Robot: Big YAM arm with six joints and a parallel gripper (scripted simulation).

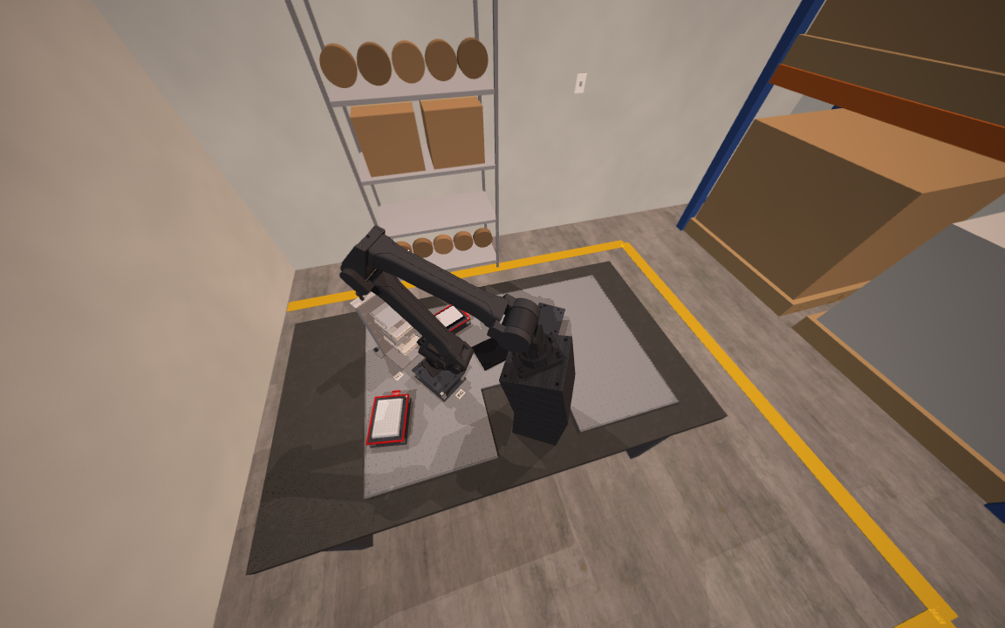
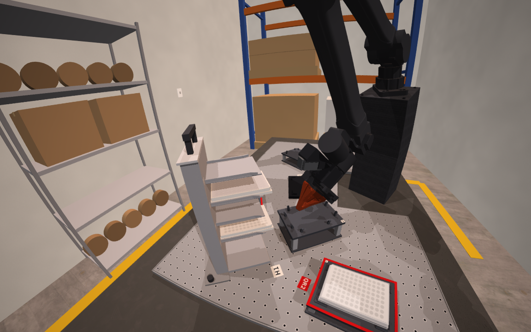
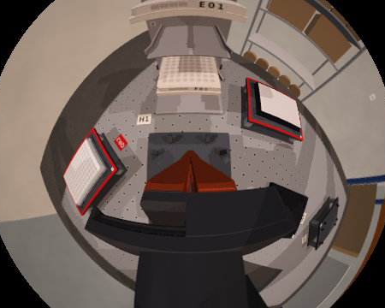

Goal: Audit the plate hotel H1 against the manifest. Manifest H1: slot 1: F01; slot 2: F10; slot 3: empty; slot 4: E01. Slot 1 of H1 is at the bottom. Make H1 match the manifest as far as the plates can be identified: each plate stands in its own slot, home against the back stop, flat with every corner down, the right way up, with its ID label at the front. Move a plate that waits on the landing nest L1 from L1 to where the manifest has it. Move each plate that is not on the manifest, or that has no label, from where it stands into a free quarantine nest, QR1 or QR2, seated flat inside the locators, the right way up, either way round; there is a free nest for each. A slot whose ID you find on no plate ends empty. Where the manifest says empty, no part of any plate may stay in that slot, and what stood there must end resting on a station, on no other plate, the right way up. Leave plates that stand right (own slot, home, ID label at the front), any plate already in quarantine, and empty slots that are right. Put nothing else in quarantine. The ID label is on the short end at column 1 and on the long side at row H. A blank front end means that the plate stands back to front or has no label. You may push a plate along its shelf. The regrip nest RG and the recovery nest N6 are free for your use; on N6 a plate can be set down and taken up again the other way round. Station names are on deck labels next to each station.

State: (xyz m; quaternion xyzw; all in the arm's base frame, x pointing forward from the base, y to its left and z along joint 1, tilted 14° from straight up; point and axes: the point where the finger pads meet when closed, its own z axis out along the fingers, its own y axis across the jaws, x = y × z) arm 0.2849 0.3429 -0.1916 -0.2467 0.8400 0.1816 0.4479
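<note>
Now: the dark regrip nest 3 cm behind my hand, 2 cm to the right of it and 5 cm below it. From my hand the other things lie so: H1 deck label: 2 cm ahead, 14 cm to the left, 10 cm below; quarantine nest QR2: 15 cm behind, 17 cm to the left, 7 cm below; plate hotel H1: 19 cm ahead, 14 cm to the left, 5 cm above.
</note>
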